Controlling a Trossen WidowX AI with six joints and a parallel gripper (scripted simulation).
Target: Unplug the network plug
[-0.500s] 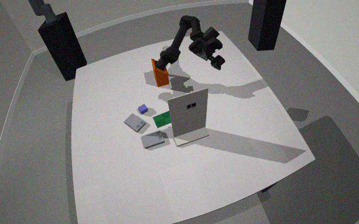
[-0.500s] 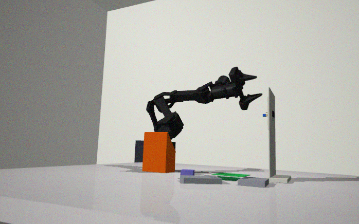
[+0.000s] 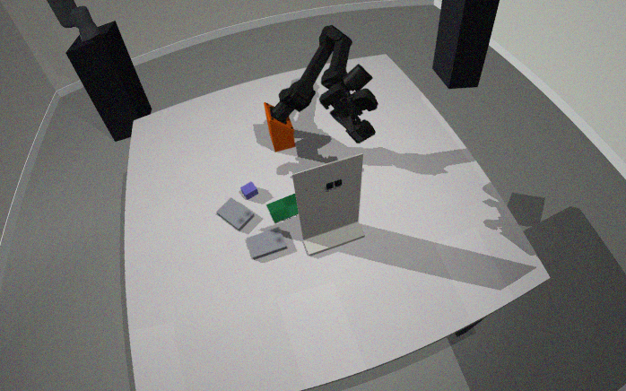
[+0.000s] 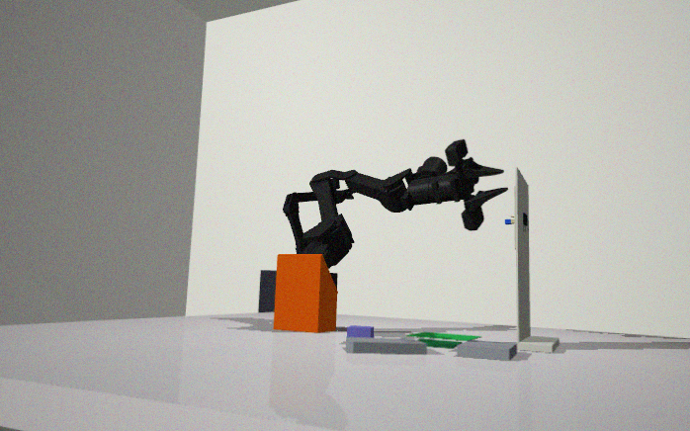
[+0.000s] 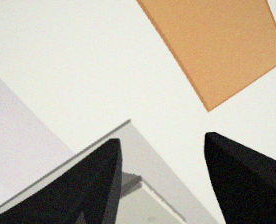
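Right now the network plug is 9 cm below my gripper tip, 8 cm to the right of it and 4 cm ahead of it. The rest, counted from my gripper tip: upright panel (18 cm below, 8 cm to the right, 6 cm ahead); then green marked square (31 cm below, 11 cm behind, 4 cm to the right).
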